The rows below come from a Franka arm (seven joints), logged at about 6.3 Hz.
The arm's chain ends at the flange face. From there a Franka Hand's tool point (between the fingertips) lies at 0.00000 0.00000 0.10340 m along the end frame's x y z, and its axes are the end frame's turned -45 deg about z.
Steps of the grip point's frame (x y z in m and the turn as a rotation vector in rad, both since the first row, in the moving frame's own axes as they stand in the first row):
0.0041, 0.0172, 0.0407, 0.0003, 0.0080, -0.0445
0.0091, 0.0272, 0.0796, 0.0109, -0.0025, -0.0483
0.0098, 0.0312, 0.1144, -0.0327, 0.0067, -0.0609
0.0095, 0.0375, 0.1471, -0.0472, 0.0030, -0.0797
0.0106, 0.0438, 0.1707, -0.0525, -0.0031, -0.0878
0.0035, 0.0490, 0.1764, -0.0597, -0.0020, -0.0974
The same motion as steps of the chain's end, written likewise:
0.0145, 0.0099, 0.0407, 0.0059, 0.0054, -0.0445
0.0267, 0.0134, 0.0796, 0.0059, -0.0095, -0.0483
0.0261, 0.0133, 0.1145, -0.0184, 0.0279, -0.0609
0.0294, 0.0167, 0.1472, -0.0313, 0.0355, -0.0797
0.0347, 0.0196, 0.1708, -0.0393, 0.0349, -0.0878
0.0327, 0.0279, 0.1766, -0.0436, 0.0408, -0.0974

